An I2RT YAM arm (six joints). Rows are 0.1 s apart.
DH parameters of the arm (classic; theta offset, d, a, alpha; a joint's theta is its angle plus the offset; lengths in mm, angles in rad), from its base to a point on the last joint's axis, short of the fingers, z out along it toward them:
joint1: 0 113.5 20 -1.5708
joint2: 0 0 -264 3.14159
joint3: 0.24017 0 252.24 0
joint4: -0.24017 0 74 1.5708
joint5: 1.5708 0 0 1.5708
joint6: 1.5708 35.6 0 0
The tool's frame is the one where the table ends.
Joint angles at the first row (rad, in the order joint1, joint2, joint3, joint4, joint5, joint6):
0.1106 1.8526 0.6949 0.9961 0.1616 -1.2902
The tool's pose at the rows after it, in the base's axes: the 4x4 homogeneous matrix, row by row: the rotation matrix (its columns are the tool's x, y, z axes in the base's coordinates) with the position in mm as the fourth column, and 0 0 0 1 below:
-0.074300 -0.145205 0.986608 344.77; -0.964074 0.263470 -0.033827 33.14; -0.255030 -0.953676 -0.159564 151.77; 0 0 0 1
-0.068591 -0.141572 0.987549 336.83; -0.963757 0.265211 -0.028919 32.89; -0.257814 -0.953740 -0.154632 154.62; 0 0 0 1
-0.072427 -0.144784 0.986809 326.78; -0.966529 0.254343 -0.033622 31.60; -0.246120 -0.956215 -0.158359 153.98; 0 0 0 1
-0.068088 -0.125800 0.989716 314.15; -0.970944 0.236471 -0.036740 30.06; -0.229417 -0.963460 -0.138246 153.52; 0 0 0 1
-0.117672 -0.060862 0.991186 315.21; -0.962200 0.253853 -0.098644 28.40; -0.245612 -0.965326 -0.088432 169.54; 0 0 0 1
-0.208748 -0.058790 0.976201 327.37; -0.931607 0.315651 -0.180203 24.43; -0.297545 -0.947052 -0.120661 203.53; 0 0 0 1
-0.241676 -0.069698 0.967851 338.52; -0.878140 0.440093 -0.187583 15.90; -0.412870 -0.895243 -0.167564 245.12; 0 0 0 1
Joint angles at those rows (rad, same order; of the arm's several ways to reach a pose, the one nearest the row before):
0.1105 1.8190 0.6631 0.9940 0.1429 -1.2862
0.1120 1.7862 0.6322 0.9971 0.1395 -1.2848
0.1120 1.7564 0.5908 1.0049 0.1442 -1.2956
0.1120 1.7272 0.5349 1.0521 0.1477 -1.3163
0.1135 1.6839 0.5511 1.0423 0.2119 -1.3026
0.1050 1.5938 0.6650 0.8027 0.2854 -1.2307
0.0741 1.5201 0.8144 0.5314 0.2617 -1.0931

